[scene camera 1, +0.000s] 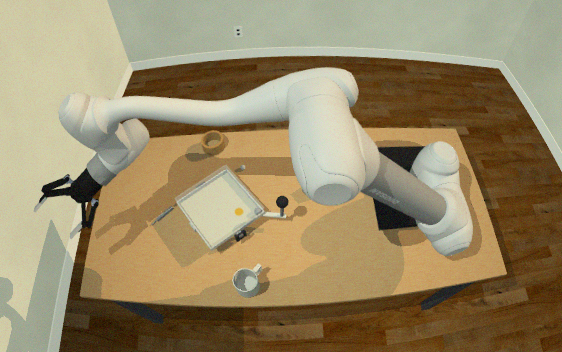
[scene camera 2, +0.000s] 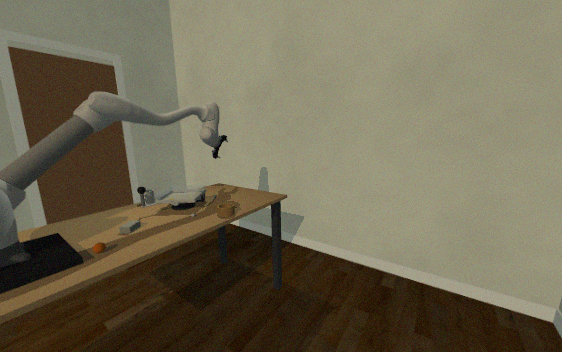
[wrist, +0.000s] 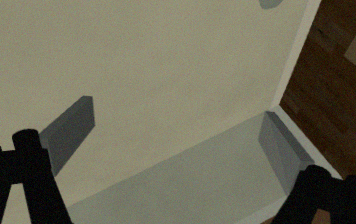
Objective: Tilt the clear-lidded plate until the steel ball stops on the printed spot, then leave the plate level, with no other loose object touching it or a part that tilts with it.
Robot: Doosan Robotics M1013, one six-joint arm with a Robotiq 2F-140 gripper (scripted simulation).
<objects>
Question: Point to a clear-lidded plate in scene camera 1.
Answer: At 219, 206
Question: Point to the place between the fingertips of the gripper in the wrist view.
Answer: At 177, 118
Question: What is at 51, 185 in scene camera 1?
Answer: The gripper.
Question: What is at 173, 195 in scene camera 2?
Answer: A clear-lidded plate.
</objects>
